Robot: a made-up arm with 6 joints.
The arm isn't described. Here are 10 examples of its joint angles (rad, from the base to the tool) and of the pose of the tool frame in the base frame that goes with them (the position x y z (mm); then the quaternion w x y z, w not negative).
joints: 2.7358 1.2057 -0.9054 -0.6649 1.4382 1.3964
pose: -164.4 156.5 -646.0 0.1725 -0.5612 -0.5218 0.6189
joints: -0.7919 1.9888 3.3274 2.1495 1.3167 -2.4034
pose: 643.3 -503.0 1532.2 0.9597 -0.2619 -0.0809 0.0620
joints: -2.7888 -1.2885 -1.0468 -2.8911 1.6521 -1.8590
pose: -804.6 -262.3 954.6 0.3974 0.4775 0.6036 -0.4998
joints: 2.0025 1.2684 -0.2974 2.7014 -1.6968 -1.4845
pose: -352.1 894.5 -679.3 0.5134 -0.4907 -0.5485 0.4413
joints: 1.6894 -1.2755 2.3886 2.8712 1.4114 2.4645
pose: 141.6 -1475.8 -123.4 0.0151 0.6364 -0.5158 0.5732
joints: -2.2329 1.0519 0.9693 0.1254 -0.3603 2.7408
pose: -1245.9 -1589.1 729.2 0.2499 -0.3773 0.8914 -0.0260
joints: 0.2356 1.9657 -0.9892 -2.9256 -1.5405 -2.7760
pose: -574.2 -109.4 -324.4 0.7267 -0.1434 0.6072 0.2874
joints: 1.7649 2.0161 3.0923 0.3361 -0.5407 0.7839
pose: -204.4 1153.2 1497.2 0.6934 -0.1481 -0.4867 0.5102
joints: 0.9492 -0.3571 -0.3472 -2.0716 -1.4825 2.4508
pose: 634.0 1078.7 1202.7 0.4049 0.0722 -0.4504 0.7925
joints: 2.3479 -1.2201 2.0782 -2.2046 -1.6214 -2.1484
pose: 1046.1 -1211.6 154.0 0.2283 0.3334 -0.0696 -0.9121
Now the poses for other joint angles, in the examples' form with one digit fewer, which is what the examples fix.
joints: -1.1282 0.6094 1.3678 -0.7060 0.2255 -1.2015
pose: 550 -1204 2003 0.591 0.460 -0.663 0.011
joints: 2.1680 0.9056 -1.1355 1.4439 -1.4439 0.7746
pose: 38 171 -479 0.573 0.791 0.188 0.101
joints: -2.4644 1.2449 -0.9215 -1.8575 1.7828 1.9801
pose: -124 55 -527 0.271 -0.419 -0.852 0.159
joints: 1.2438 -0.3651 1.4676 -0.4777 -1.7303 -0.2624
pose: -204 -419 2143 0.650 0.074 0.030 0.756
